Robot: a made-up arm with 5 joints.
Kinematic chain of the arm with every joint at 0, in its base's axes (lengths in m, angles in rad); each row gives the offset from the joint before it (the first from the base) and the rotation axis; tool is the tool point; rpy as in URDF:
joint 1: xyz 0.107 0 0.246 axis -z
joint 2: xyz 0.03 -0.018 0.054 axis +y
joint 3: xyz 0.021 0 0.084 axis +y
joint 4: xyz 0.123 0 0.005 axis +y
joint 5: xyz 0.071 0.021 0 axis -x
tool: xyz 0 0 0 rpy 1.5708 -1.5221 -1.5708
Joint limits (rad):
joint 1: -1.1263..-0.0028
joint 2: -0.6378..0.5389
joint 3: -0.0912..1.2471
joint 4: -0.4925..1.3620
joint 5: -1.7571..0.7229
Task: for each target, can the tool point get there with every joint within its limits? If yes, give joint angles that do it. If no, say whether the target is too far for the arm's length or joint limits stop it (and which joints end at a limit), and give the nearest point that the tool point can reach.
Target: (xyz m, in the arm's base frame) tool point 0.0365 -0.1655 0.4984
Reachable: no: joint limits stop it (at a limit: joint 1, joint 2, joint 3, joint 4) | nearest point 0.2166 0.0033 0.5324 | short by 0.249 m
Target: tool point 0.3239 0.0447 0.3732
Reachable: yes | joints -0.1896 -0.2020 0.1270 0.4725 -0.2838
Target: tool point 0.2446 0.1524 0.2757
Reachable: yes | joints -0.8220 0.0220 0.4258 0.5340 -0.5962
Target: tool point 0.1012 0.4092 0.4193
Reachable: no: too far | nearest point 0.2167 0.2374 0.3820 | short by 0.210 m
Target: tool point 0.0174 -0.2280 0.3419
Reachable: no: joint limits stop it (at a limit: joint 1, joint 2, joint 3, joint 4) | nearest point 0.1038 0.0002 0.2405 | short by 0.264 m
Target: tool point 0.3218 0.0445 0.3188
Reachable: yes | joints -0.1907 -0.1421 0.6349 -0.3014 -0.9308
